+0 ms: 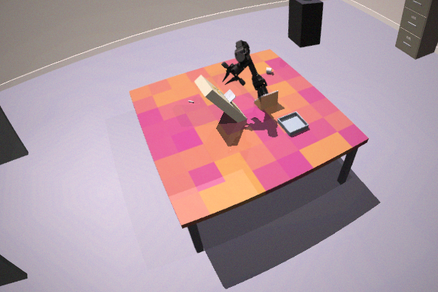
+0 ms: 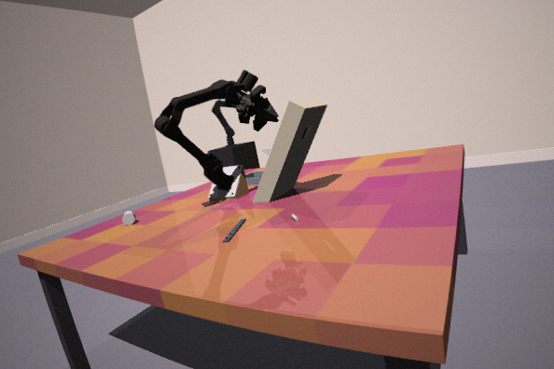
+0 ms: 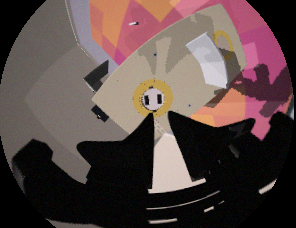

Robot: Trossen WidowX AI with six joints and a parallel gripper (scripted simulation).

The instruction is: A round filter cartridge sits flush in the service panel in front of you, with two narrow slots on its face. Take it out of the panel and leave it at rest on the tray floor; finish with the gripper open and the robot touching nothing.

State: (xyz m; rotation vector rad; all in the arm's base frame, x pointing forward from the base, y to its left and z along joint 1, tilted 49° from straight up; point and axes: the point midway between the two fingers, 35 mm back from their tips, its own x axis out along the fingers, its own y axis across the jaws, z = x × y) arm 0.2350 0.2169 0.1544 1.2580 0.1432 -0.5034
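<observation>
Now: gripper tip 6 cm short of the round grey filter cartridge and 4 cm above it. Round my gripper tip: cream service panel: 12 cm below, 2 cm ahead; grey tray: 38 cm behind, 26 cm below, 25 cm to the left; small white peg: 27 cm below, 25 cm to the right, 18 cm ahead.
</observation>
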